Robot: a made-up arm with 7 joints.
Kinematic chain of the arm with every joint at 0, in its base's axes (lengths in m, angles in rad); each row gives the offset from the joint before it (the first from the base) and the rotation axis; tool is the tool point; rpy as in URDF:
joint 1: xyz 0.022 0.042 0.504 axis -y
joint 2: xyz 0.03 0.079 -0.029 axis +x
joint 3: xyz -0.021 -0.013 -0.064 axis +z
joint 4: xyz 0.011 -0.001 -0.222 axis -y
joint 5: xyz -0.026 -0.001 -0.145 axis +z
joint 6: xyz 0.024 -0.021 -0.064 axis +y
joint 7: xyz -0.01 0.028 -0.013 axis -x
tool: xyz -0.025 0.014 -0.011 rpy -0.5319 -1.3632 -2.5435
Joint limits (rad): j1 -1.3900..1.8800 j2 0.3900..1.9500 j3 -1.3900..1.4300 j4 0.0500..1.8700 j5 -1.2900..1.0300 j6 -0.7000..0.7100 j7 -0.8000..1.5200
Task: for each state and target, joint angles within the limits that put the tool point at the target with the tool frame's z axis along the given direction. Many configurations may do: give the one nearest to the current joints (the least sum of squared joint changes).
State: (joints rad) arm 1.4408 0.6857 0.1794 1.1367 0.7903 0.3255 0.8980
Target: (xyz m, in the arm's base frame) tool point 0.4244 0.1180 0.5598 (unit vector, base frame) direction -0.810 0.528 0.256
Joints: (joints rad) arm 1.0453 0.3900 -0.4133 1.7656 0.6113 -0.3074 0.8253
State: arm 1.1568 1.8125 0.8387 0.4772 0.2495 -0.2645 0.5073
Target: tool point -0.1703 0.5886 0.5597 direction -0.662 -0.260 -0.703
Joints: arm 1.4799 1.9500 1.2497 0.3656 1.0270 0.1891 0.8748
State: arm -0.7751 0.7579 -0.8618 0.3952 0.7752 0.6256 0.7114
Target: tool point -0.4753 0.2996 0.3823 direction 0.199 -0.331 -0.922
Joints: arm -1.3900 0.5874 -1.3036 0.6190 0.8575 0.2307 0.6489
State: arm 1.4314 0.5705 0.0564 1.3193 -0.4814 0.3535 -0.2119
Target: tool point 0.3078 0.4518 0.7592 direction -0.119 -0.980 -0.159
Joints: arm 1.7325 0.9246 -0.1943 0.9253 -0.6641 -0.4052 -0.1801
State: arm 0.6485 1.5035 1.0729 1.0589 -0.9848 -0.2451 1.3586
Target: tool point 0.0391 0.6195 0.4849 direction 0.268 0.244 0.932
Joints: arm 0.5399 1.4355 1.4300 0.5032 -0.9989 0.5404 1.2974
